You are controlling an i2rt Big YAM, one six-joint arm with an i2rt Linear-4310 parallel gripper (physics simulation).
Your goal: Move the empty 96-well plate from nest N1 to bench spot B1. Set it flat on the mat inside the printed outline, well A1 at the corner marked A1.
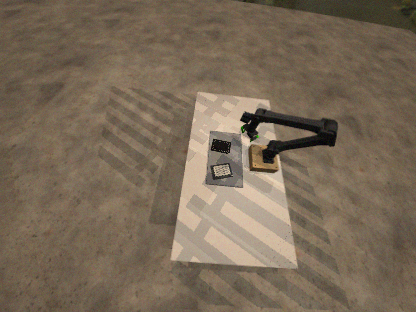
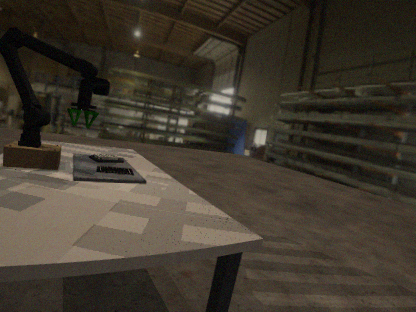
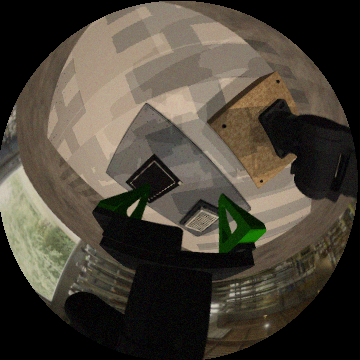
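Note:
The white 96-well plate sits in a dark nest on the grey board. Beside it on the same board is a black mat with a printed white outline. The A1 mark is too small to read. My gripper is open and empty, with its green fingers pointing down. It hangs high above the table, off to the side of the plate towards the arm's side of the board.
The arm's base stands on a wooden block, close beside the grey board. Both stand on the pale table, which carries patchy shadows. Shelving stands in the background beyond the table.

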